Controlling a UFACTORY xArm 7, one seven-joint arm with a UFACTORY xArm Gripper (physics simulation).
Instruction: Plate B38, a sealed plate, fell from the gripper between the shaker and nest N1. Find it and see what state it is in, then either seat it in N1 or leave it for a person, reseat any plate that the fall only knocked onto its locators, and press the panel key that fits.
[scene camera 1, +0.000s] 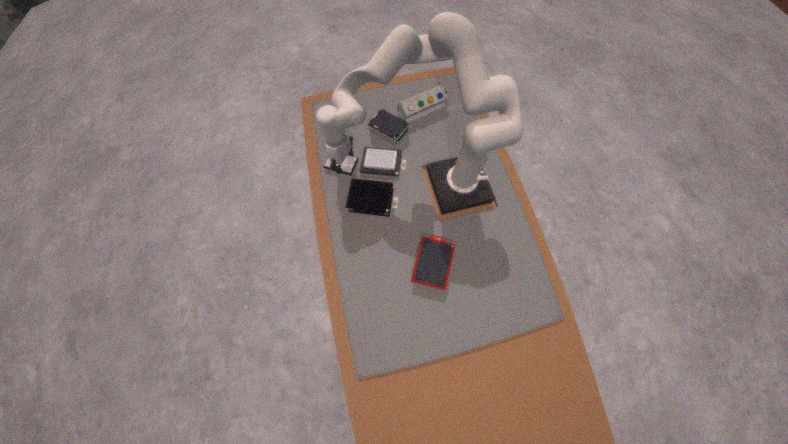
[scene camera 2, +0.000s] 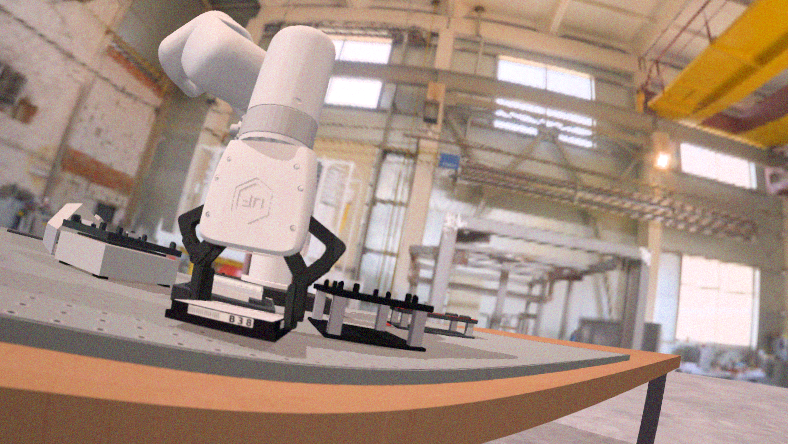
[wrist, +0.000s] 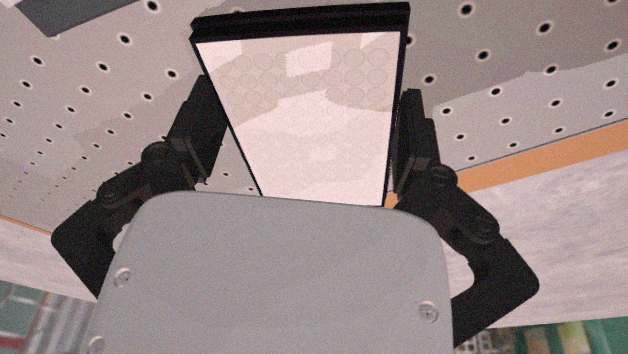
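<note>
Plate B38 is a black plate with its label facing scene camera 2. Its pale, shiny top seal shows rows of round wells and no visible tear. It is level and low over the perforated mat; I cannot tell whether it touches. My gripper is shut on plate B38, one finger along each long side. A white-topped plate sits in a dark holder beside the gripper. I cannot read which holder is N1. The key panel has white, green, yellow and blue keys.
A black raised stand on posts is close beside the gripper. A dark-topped, pale-sided device, turned at an angle, is on the other side. A red-rimmed holder lies farther off. The wooden table edge is near the gripper.
</note>
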